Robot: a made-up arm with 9 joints.
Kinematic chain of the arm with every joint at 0, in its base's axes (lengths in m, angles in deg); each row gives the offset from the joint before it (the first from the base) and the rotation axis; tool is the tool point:
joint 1: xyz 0 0 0.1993 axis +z
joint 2: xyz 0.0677 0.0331 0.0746 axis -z
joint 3: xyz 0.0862 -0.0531 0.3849 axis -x
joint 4: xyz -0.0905 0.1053 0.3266 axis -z
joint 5: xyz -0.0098 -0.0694 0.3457 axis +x
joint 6: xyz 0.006 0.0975 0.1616 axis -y
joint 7: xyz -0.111 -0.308 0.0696 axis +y
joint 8: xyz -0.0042 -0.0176 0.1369 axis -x
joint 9: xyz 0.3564 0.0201 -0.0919 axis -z
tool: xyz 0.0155 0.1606 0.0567
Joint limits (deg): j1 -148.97..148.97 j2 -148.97..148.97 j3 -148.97..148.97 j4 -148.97..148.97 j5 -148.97..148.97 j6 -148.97..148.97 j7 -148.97..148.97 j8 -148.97..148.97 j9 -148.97..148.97
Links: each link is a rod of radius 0.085 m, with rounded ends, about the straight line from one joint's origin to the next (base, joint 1, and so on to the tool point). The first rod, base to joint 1, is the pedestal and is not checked.
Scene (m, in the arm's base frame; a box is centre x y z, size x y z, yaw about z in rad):
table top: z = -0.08
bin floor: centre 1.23 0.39 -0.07 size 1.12 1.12 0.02 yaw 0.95
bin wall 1: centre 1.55 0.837 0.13 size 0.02 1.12 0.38 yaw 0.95
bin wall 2: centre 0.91 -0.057 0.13 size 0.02 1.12 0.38 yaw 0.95
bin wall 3: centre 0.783 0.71 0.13 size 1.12 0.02 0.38 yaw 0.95
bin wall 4: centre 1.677 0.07 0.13 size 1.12 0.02 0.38 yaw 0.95
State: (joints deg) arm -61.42 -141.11 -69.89 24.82 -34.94 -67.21 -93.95 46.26 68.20
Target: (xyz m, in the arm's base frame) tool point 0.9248 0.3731 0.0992
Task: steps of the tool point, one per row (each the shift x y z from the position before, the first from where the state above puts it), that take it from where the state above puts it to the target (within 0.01 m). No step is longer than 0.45 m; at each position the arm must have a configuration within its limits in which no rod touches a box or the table.
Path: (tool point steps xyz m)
1: -0.0265 0.1200 -0.3910
2: -0.1590 0.0780 -0.3467
3: -0.2489 0.0139 -0.2591

